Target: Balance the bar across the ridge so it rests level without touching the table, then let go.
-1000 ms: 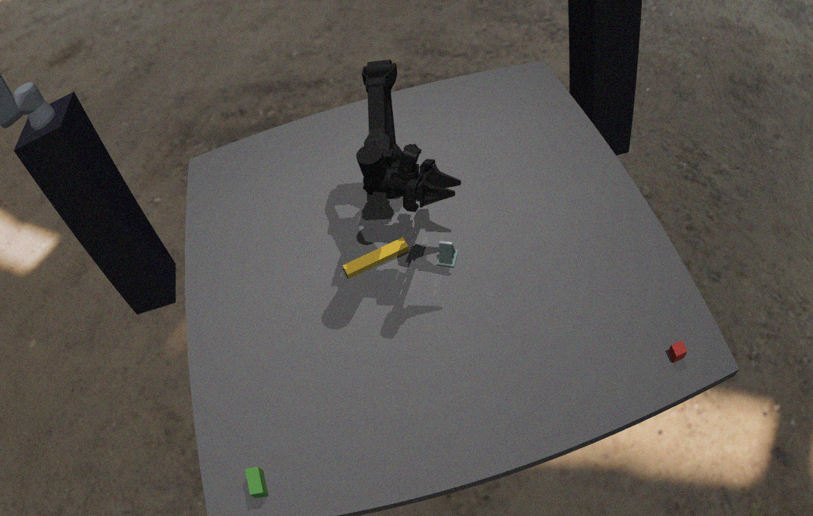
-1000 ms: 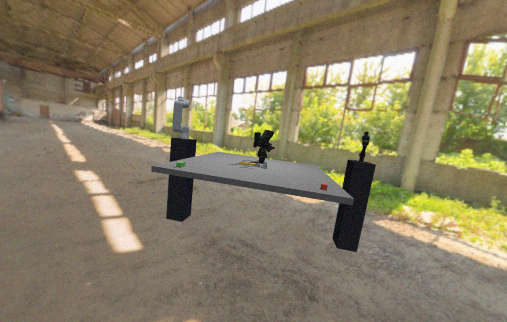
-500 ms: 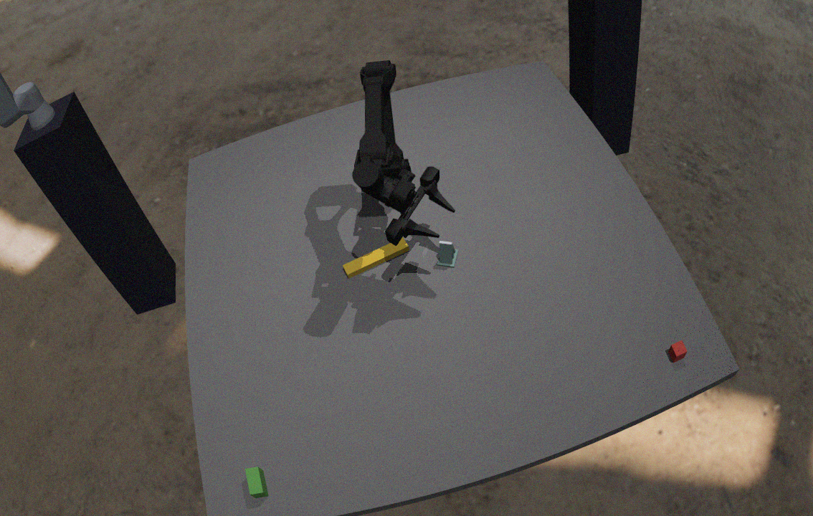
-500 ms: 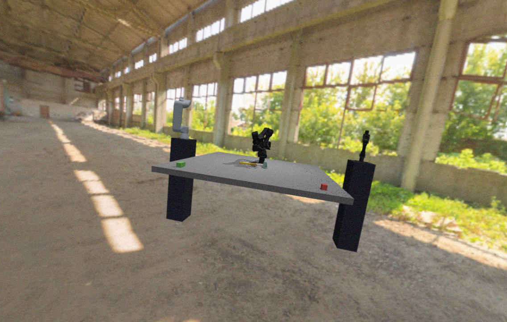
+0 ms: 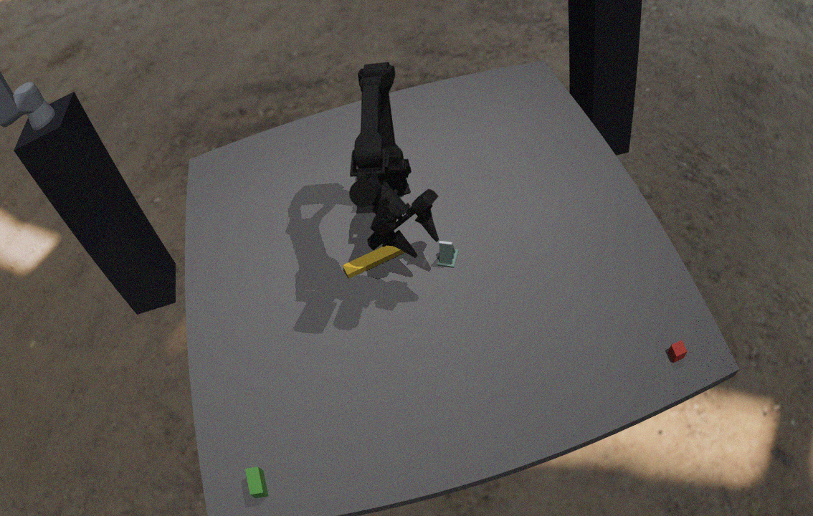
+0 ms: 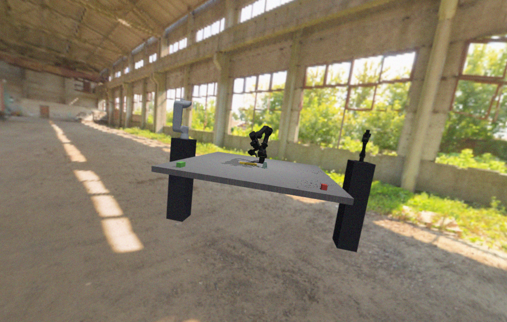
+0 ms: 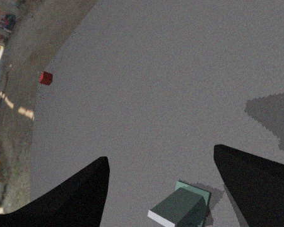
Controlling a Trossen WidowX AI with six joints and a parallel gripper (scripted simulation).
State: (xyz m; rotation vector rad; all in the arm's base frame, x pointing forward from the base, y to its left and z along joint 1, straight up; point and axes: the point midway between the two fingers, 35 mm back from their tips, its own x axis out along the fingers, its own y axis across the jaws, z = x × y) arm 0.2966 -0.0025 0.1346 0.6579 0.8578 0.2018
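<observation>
The yellow bar is 120 mm to the right of my gripper tip, 100 mm below it and 100 mm behind it. From my gripper tip the other things lie so: red block 490 mm to the left, 420 mm ahead, 100 mm below; then green block 510 mm to the right, 420 mm ahead, 100 mm below.
</observation>
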